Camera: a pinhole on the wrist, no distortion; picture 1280 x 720 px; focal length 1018.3 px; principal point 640.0 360.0 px. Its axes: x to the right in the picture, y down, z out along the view. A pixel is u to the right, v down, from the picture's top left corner.
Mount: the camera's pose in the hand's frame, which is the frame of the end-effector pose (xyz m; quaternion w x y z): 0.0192 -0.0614 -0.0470 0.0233 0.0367 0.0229 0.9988
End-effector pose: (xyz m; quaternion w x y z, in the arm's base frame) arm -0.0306 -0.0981 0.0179 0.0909 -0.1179 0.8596 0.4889
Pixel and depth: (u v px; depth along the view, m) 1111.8 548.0 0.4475
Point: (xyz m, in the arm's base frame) 0.1706 0.2235 -0.2439
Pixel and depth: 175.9 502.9 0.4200
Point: -0.2114 0.1305 -0.3199
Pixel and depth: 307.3 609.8 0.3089
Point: -0.1158 0.0442 -0.2549
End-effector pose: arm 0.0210 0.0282 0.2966 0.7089 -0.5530 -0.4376 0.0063
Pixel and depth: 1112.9 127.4 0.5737
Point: -0.3872 0.3911 0.0933
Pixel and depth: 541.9 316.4 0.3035
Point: -0.1108 0.2460 0.3706
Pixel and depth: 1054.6 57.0 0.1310
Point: -0.0532 0.0782 0.2945
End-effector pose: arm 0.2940 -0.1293 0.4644 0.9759 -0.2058 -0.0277 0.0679
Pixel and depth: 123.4 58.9 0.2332
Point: 0.4341 -0.0268 0.6222
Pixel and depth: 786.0 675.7 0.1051
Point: 0.3102 -0.1840 0.5557
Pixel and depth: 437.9 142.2 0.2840
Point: 0.3723 -0.0158 0.6726
